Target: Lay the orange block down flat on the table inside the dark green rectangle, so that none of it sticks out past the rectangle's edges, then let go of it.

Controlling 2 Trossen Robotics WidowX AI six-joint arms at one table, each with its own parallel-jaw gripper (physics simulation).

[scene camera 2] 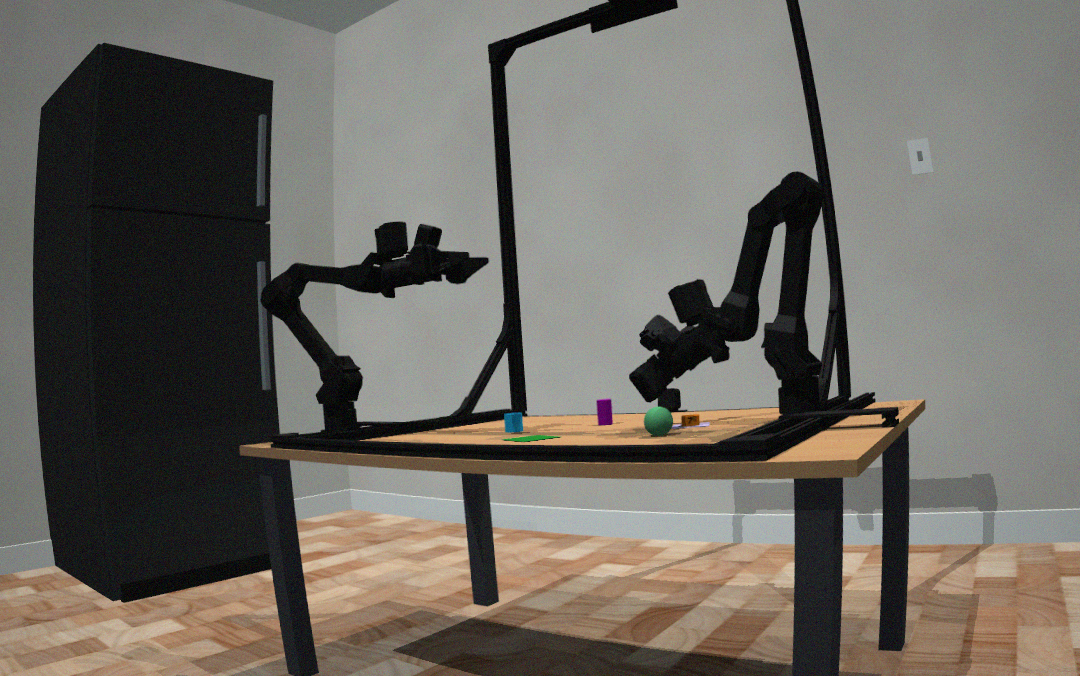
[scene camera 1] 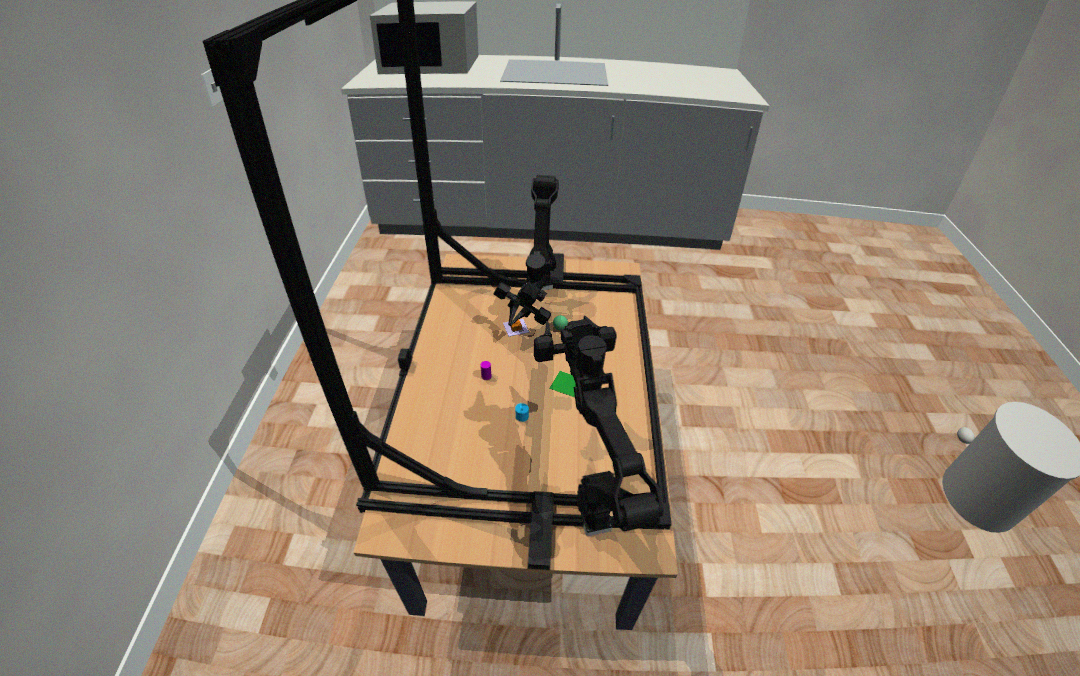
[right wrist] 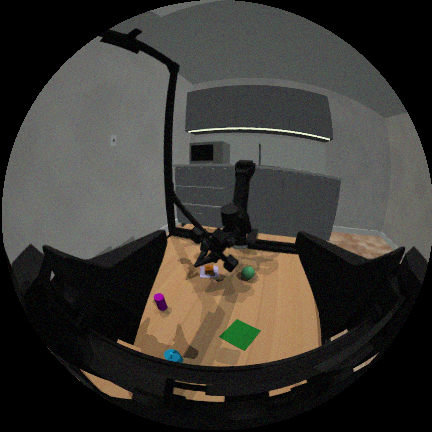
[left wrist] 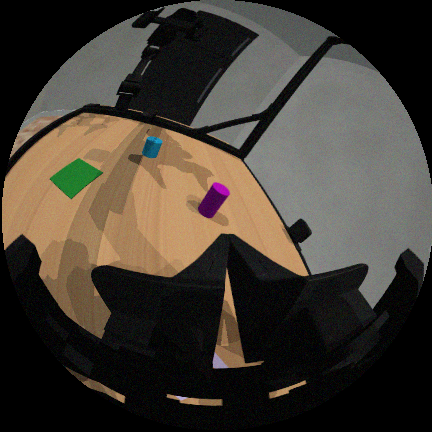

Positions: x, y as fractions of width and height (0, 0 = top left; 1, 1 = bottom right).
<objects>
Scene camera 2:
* my right gripper: 0.44, 0.38
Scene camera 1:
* my right gripper: 0.52, 0.47
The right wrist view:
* my left gripper: 0.45, 0.62
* my right gripper: 0.54, 0.55
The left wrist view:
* my left gripper: 0.52, 0.55
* dark green rectangle: 0.16, 0.42
</objects>
